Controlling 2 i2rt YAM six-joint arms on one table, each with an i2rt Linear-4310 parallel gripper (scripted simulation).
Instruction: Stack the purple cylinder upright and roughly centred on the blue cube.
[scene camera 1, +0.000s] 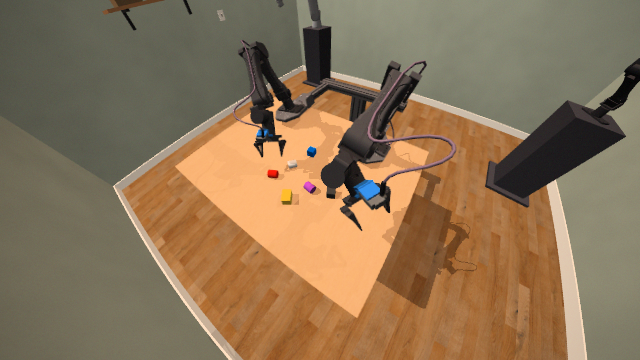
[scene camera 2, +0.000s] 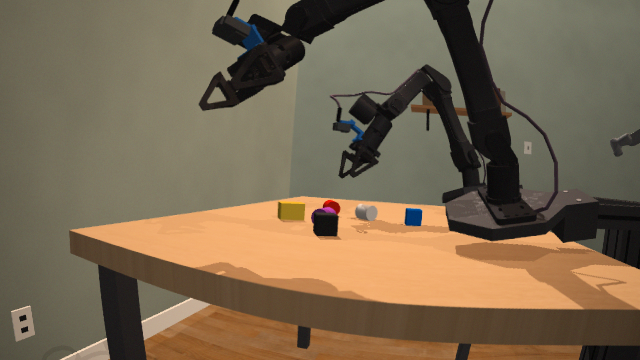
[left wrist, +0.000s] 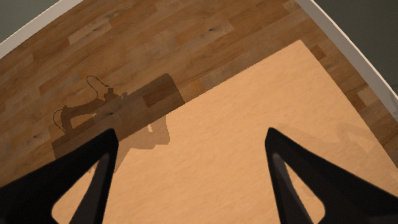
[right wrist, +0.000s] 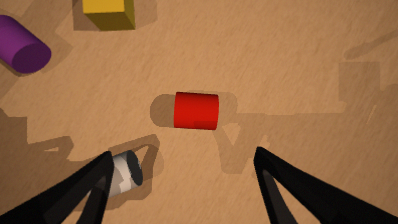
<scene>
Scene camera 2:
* my left gripper: 215, 97
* my right gripper: 345, 176
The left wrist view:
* my left gripper: 191, 135
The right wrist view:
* my right gripper: 186, 155
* red cylinder: 191, 110
</scene>
